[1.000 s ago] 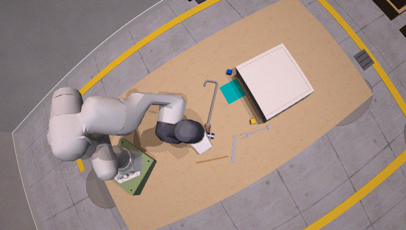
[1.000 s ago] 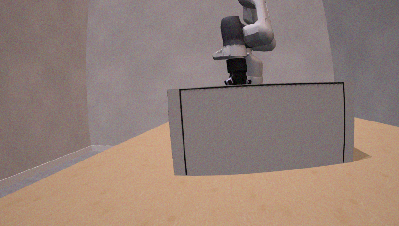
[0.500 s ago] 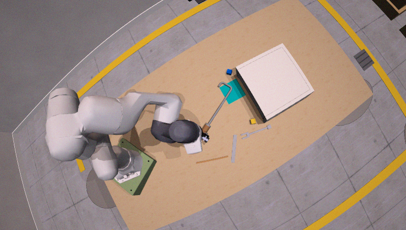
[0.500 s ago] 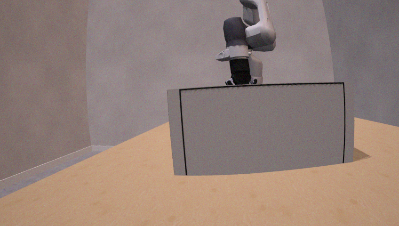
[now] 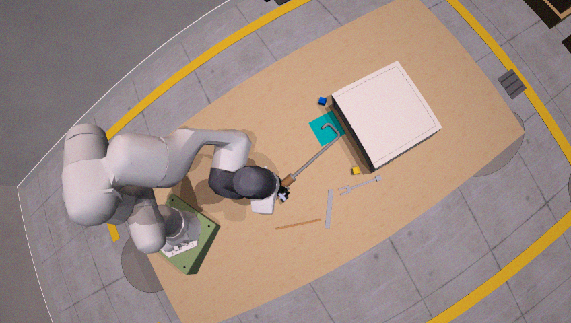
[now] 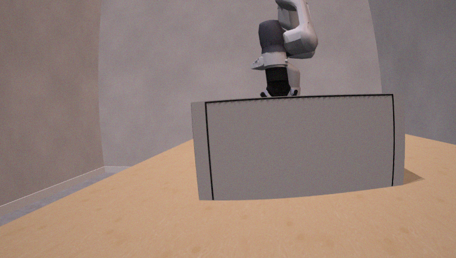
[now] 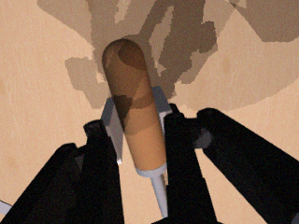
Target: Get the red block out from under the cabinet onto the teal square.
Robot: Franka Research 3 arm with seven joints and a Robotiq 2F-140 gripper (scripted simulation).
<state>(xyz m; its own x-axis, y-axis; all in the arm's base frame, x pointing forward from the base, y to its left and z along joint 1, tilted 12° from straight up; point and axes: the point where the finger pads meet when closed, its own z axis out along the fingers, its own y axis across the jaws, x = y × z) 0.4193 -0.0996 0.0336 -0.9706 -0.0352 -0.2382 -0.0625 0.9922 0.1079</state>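
The yellow block is 25 cm ahead of my hand, 13 cm to the right of it and 2 cm below it. Also, from my hand: grey bar (9 cm ahead, 18 cm to the right, 3 cm below); thin wooden stick (4 cm behind, 15 cm to the right, 3 cm below); hook tool (12 cm ahead, 4 cm to the left, 2 cm below).
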